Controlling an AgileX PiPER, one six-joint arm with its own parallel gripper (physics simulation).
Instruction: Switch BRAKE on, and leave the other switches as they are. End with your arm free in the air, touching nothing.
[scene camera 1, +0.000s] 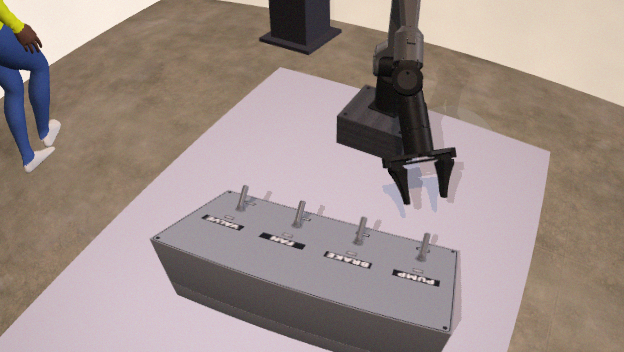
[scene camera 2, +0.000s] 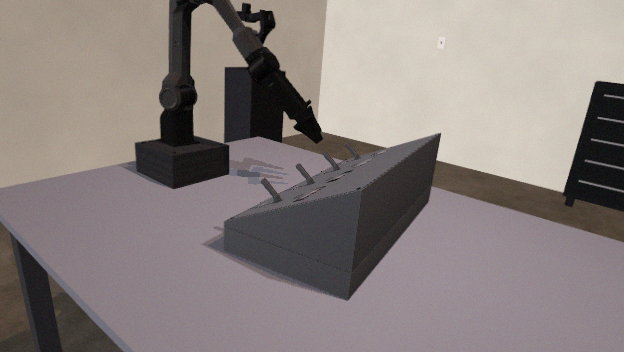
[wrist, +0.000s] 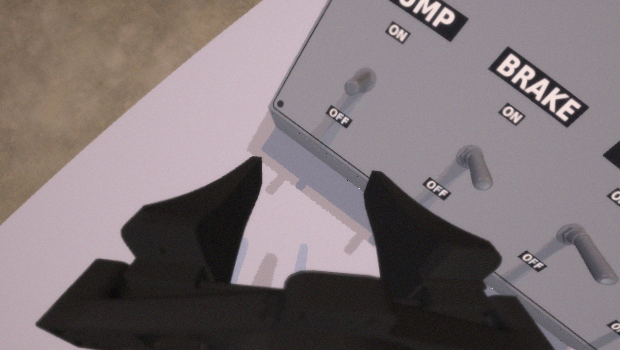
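The grey sloped panel (scene camera 1: 280, 267) (scene camera 2: 392, 205) (wrist: 310, 75) carries a row of switches. The BRAKE lever (scene camera 1: 361, 231) (scene camera 2: 330, 161) (wrist: 478, 170) leans toward the low edge, the side marked OFF. The PUMP lever (scene camera 1: 424, 247) (scene camera 2: 353, 151) (wrist: 358, 82), FAN lever (scene camera 1: 300, 214) (scene camera 2: 304, 173) (wrist: 592, 257) and VALVE lever (scene camera 1: 243, 198) (scene camera 2: 271, 190) lean the same way. My gripper (scene camera 1: 425, 199) (wrist: 315, 176) is open and empty. It hangs in the air beyond the low edge, near the PUMP end, apart from every lever. In scene camera 2 its fingers overlap each other.
My arm's base block (scene camera 1: 367, 125) (scene camera 2: 185, 162) stands on the table (scene camera 1: 240, 135) (scene camera 2: 150, 250), behind the panel's low edge. A dark pedestal (scene camera 1: 300, 22) (scene camera 2: 237, 105) stands beyond the table. A person (scene camera 1: 30, 65) is at the left in scene camera 1. A dark drawer cabinet (scene camera 2: 600, 130) stands at the right.
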